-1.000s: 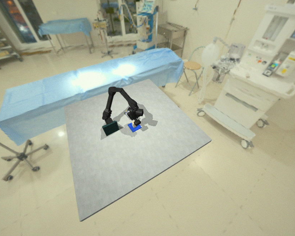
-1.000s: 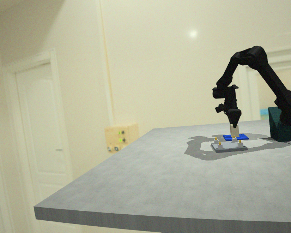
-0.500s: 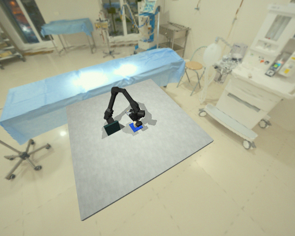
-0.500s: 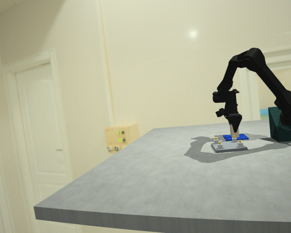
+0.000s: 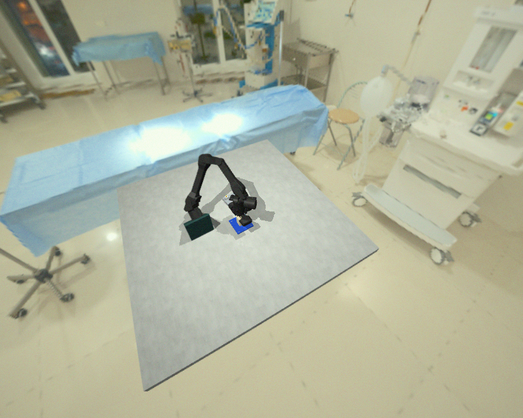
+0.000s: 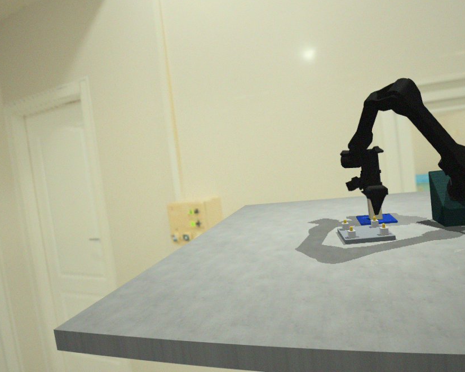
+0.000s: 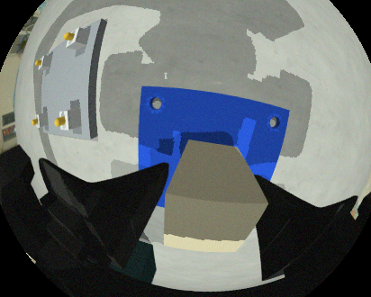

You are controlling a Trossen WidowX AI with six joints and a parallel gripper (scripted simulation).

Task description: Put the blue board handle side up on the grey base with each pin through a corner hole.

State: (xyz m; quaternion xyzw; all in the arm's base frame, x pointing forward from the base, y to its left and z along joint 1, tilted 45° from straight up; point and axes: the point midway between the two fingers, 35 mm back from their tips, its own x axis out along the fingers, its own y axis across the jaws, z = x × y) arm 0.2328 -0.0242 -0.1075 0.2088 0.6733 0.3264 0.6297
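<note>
Right now the grey base is 4 cm ahead of my gripper tip, 19 cm to the left of it and 2 cm below it. From my gripper tip the other things lie so: blue board (right at my gripper tip).
</note>
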